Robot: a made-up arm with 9 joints. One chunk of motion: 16 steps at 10 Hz.
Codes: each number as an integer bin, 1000 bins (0 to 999) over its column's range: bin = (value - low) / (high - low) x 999, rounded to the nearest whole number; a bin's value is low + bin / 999 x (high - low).
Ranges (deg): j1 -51..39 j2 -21..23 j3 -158..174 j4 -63..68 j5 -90..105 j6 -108..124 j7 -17..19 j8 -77..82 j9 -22..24
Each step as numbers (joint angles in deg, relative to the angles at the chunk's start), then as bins.
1 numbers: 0.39 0.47 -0.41 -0.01 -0.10 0.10 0.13 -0.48 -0.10
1 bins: 570 487 474 480 461 465 475 481 476
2 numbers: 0.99 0.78 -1.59 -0.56 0.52 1.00 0.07 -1.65 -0.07
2 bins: 577 495 471 476 464 469 474 473 476
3 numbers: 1.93 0.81 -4.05 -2.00 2.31 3.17 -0.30 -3.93 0.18
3 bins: 588 495 463 465 473 479 463 459 482
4 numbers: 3.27 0.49 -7.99 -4.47 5.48 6.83 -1.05 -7.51 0.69
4 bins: 602 488 451 446 489 494 443 437 493
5 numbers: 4.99 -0.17 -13.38 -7.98 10.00 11.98 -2.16 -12.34 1.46
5 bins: 621 473 435 420 512 517 412 406 509
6 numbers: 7.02 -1.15 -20.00 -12.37 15.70 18.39 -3.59 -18.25 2.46
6 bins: 644 451 415 386 542 544 372 369 531
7 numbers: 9.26 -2.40 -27.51 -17.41 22.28 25.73 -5.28 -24.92 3.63
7 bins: 669 422 393 348 575 576 325 327 557
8 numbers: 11.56 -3.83 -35.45 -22.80 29.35 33.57 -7.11 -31.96 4.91
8 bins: 694 390 369 307 611 610 274 283 584
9 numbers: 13.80 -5.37 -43.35 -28.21 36.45 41.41 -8.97 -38.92 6.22
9 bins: 719 355 345 265 648 643 223 239 613
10 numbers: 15.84 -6.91 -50.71 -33.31 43.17 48.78 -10.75 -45.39 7.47
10 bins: 742 320 323 226 682 675 173 199 640
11 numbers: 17.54 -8.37 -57.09 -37.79 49.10 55.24 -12.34 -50.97 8.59
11 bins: 761 287 304 192 713 703 129 164 664
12 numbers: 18.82 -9.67 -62.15 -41.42 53.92 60.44 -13.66 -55.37 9.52
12 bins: 775 257 288 165 737 725 93 136 685
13 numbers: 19.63 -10.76 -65.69 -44.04 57.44 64.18 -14.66 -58.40 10.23
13 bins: 784 232 278 145 755 741 65 117 700
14 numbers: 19.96 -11.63 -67.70 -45.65 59.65 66.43 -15.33 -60.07 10.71
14 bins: 788 213 272 132 767 751 46 106 710
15 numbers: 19.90 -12.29 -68.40 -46.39 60.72 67.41 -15.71 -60.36 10.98
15 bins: 787 198 270 127 772 755 36 105 716
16 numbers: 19.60 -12.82 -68.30 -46.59 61.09 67.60 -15.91 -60.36 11.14
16 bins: 784 186 270 125 774 756 30 105 720
